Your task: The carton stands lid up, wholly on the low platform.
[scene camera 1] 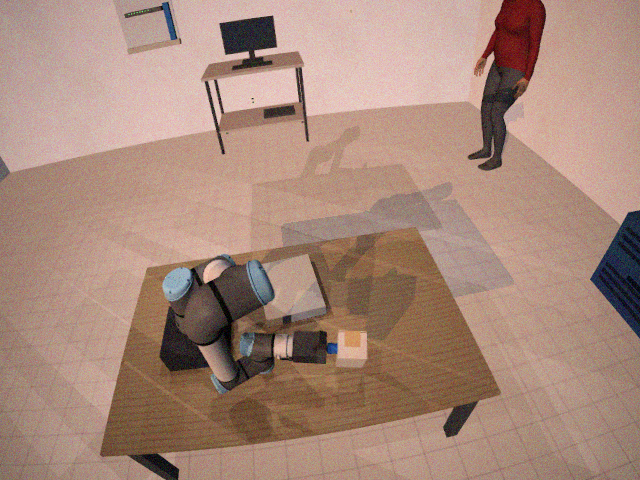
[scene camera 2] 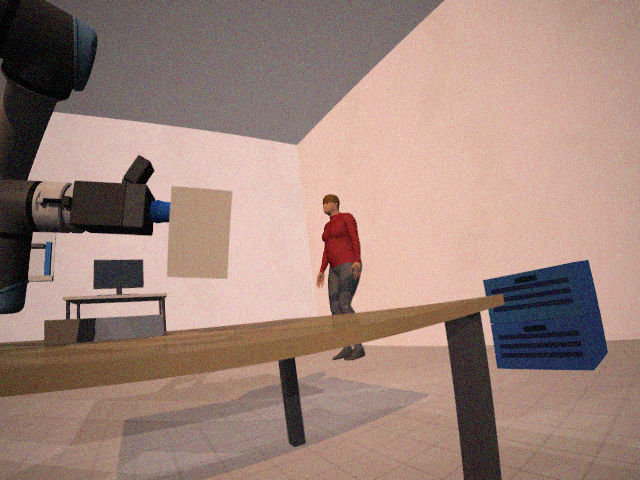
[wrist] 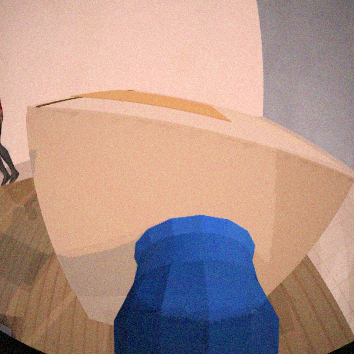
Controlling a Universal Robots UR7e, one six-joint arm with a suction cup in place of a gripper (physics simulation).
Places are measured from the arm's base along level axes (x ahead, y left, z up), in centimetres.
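Where they show: hand, its tool point: (scene camera 1: 341, 348) (scene camera 2: 181, 213) (wrist: 192, 232).
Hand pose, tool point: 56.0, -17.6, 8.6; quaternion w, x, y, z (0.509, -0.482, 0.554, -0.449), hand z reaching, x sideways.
Each offset is from my tool point to the top centre of the thing, as dx, dy, dz. Level surfaces: height alone.
The carton @[+2.9, +1.2, +5.0] (scene camera 1: 351, 356) (scene camera 2: 199, 232) (wrist: 150, 175) is a pale box with an orange patch on its top face. It hangs in the air above the table, nearly upright, with the patch facing up. My suction cup (scene camera 1: 332, 348) (scene camera 2: 161, 211) (wrist: 195, 270) is blue, points sideways and is shut on the carton's side face, towards its upper part. The low platform @[-22.6, +40.2, -14.1] (scene camera 1: 294, 289) (scene camera 2: 129, 327) is a flat, light grey block on the table behind the carton, apart from it. The arm covers the platform's left part in the first scene view.
The wooden table @[dz -18.9] (scene camera 1: 434, 361) (scene camera 2: 310, 330) carries the arm's black base block (scene camera 1: 180, 351). Beyond the table are a desk with a monitor (scene camera 1: 248, 35) (scene camera 2: 118, 273), a person in red (scene camera 1: 519, 41) (scene camera 2: 341, 237) and a blue cabinet (scene camera 1: 625, 273) (scene camera 2: 542, 315).
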